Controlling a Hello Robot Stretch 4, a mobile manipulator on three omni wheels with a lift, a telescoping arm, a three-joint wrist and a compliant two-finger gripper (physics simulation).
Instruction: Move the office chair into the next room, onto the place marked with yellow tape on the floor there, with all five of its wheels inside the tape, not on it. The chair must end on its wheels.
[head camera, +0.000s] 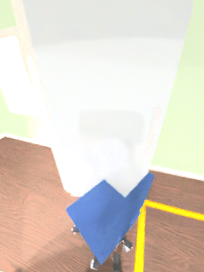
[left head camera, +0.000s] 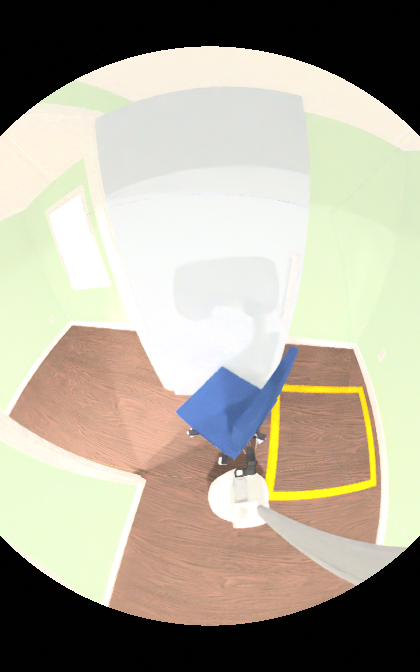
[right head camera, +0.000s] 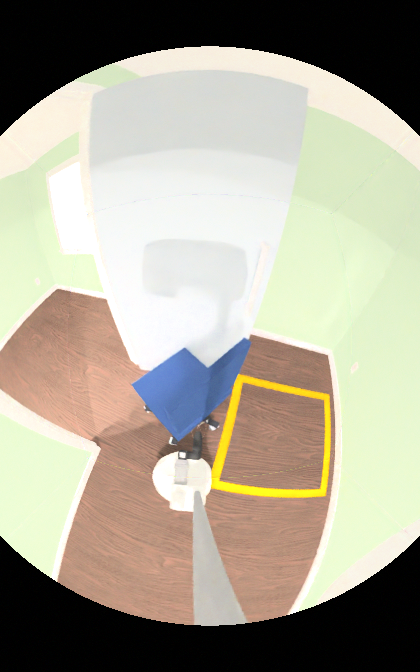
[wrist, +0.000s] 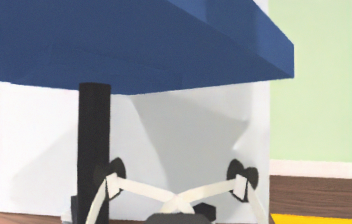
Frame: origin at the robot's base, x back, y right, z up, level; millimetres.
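Seen in the pictures: gripper, between the fingertips: (wrist: 176, 172).
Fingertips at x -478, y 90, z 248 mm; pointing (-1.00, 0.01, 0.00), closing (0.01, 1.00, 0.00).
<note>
Pixels of each thing's middle, then the offset from my fingertips to it. "spot": a spot on its surface instead.
- chair's black post, a spot on its surface: (wrist: 94, 135) spot: dx -83, dy -124, dz +33 mm
- green wall corner, a spot on its surface: (right head camera: 40, 500) spot: dx +917, dy -964, dz +218 mm
The office chair (head camera: 95, 217) (left head camera: 212, 412) (right head camera: 167, 392) (wrist: 125, 55) stands upright on its wheels, with blue seat and backrest. Its visible wheels are outside the yellow tape (head camera: 141, 240) (left head camera: 274, 440) (right head camera: 230, 430) (wrist: 311, 219), left of the near-left strip in the head views; some wheels are hidden. In the wrist view the seat's underside is above my gripper (wrist: 179, 175), which is open with nothing between its fingertips. The chair's black post (wrist: 94, 135) is at the left fingertip, which overlaps its right edge; contact is unclear. The chair and wrist hide the fingers in the head views.
A large white panel (head camera: 110, 65) (left head camera: 205, 230) (right head camera: 192, 215) stands right behind the chair. My white base (left head camera: 220, 497) (right head camera: 165, 477) is close to the chair and the tape's near-left corner. A green wall corner (left head camera: 75, 535) (right head camera: 40, 500) juts in at left.
</note>
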